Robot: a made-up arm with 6 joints.
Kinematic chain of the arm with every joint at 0, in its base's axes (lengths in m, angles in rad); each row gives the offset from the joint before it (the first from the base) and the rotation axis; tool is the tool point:
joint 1: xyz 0 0 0.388 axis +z
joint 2: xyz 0 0 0 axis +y
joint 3: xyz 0 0 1.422 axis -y
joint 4: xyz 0 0 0 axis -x
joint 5: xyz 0.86 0 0 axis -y
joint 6: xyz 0 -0.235 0 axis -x
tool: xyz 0 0 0
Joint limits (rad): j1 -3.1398..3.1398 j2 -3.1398..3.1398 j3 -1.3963..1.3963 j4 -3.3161..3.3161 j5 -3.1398..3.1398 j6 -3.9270..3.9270
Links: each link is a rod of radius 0.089 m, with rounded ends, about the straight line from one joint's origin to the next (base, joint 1, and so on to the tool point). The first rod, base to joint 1, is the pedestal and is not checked.
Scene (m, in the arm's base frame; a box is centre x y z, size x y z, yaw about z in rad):
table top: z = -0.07
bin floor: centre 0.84 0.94 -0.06 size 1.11 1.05 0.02 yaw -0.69
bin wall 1: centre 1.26 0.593 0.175 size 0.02 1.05 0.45 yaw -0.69
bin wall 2: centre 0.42 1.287 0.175 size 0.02 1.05 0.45 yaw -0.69
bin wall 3: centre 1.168 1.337 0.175 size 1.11 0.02 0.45 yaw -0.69
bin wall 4: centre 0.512 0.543 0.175 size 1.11 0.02 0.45 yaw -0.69
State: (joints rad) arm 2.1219 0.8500 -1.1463 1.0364 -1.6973 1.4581
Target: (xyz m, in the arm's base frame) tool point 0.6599 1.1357 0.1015
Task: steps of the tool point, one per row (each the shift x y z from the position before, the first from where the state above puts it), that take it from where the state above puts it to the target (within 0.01 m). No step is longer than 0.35 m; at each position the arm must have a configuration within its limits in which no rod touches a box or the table.
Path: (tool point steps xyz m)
1: 0.1804 0.1717 0.0374
2: 0.2434 0.1245 0.0645
3: 0.2911 0.0519 0.0907
4: 0.3130 -0.0397 0.1155
5: 0.0172 0.0381 -0.3346
6: -0.0172 -0.0380 -0.3317

